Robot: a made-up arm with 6 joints.
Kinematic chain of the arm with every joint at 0, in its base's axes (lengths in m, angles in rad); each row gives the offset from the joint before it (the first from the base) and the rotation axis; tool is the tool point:
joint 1: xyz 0 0 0.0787 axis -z
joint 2: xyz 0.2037 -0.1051 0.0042 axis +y
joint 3: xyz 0 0.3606 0.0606 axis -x
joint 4: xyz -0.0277 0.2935 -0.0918 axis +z
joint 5: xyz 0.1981 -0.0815 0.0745 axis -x
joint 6: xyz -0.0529 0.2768 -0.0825 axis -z
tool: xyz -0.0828 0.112 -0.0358
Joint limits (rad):
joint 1: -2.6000..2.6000
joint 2: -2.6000..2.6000
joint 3: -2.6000..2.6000
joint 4: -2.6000..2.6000
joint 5: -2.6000..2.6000
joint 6: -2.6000..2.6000
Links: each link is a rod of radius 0.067 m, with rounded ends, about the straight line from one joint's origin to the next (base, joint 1, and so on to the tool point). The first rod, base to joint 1, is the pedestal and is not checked.
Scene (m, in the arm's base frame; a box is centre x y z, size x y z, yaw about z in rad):
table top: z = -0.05
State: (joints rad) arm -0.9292 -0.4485 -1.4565 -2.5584 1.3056 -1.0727
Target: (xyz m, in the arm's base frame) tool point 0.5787 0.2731 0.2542
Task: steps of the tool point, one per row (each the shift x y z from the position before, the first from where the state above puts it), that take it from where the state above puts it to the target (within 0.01 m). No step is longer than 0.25 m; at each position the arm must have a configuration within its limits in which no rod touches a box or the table.
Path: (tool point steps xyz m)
1: 0.1401 0.1832 -0.0142
2: 0.1985 0.1174 -0.0213
3: 0.2269 0.0349 -0.0269
4: 0.2220 -0.0507 -0.0313
5: 0.1862 -0.1269 -0.0339
6: 0.1257 -0.1830 -0.0349

